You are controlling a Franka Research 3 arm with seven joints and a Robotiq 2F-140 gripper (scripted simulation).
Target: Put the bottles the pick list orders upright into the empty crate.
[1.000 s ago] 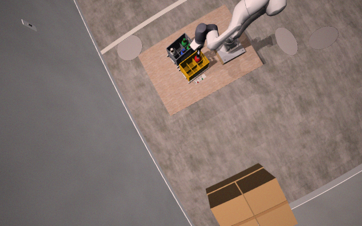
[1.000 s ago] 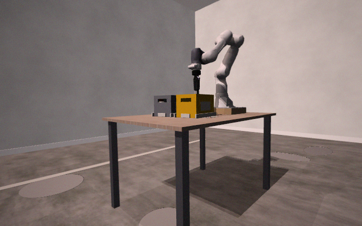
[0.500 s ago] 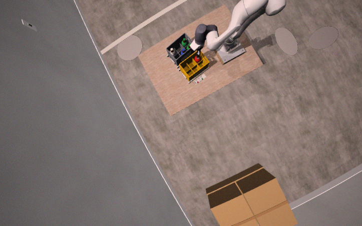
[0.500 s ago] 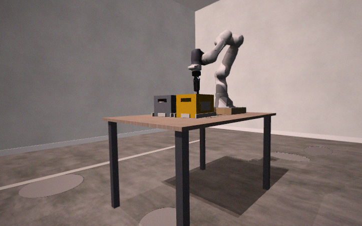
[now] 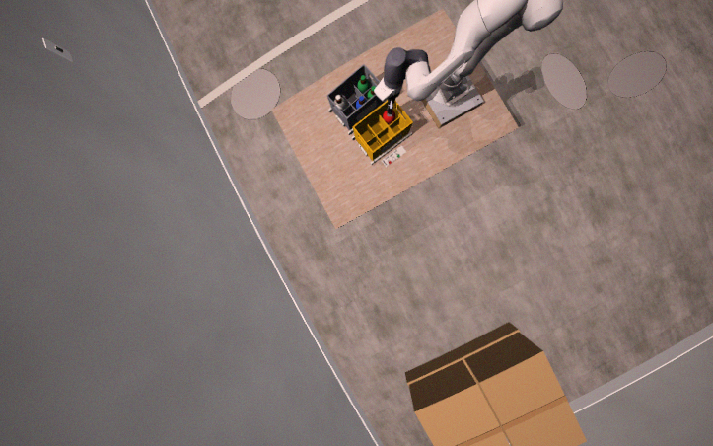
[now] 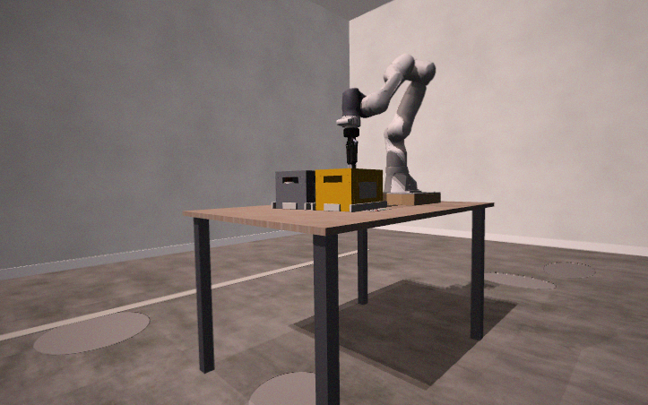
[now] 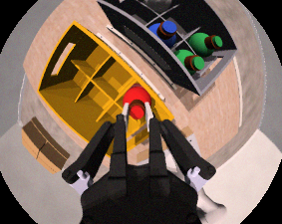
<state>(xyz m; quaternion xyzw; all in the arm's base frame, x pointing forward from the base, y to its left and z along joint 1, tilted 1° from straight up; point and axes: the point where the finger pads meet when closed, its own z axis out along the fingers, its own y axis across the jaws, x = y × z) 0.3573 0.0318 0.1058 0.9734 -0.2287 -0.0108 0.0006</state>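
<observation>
Right now the red bottle is 8 cm below my hand. The rest, counted from my hand: blue bottle: 12 cm ahead, 13 cm to the right, 8 cm below; yellow crate: 7 cm ahead, 6 cm to the left, 9 cm below; grey crate: 14 cm ahead, 17 cm to the right, 9 cm below.
</observation>
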